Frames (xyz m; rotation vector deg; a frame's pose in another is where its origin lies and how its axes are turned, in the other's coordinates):
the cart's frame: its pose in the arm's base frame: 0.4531 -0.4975 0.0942 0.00 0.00 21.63
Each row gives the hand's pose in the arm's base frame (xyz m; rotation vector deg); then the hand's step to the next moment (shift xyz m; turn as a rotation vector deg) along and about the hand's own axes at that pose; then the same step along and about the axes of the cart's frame.
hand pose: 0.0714 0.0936 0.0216 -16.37 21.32 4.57
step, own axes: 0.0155 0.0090 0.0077 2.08 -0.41 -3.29
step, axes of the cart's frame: 0.0189 0.0046 -0.0012 0.31 -1.51 -3.60
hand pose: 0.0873 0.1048 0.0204 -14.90 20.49 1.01
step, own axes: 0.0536 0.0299 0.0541 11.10 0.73 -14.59
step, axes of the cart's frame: 0.0774 0.0136 0.0228 3.73 -5.06 -17.23
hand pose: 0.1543 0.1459 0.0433 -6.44 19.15 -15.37
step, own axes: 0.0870 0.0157 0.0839 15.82 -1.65 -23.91
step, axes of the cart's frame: 0.1021 -0.0445 0.0495 2.72 -9.17 -27.08
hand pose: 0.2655 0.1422 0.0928 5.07 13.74 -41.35
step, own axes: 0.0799 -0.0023 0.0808 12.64 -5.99 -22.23
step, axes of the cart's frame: 0.0420 -0.0879 0.0585 -2.35 -8.75 -24.65
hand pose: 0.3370 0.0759 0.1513 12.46 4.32 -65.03
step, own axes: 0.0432 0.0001 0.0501 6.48 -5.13 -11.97
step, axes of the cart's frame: -0.0034 -0.0513 0.0416 -3.17 -4.47 -13.47
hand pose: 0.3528 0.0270 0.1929 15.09 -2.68 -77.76
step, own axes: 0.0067 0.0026 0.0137 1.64 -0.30 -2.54
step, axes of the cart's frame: -0.0017 -0.0081 0.0130 0.04 -1.35 -2.72
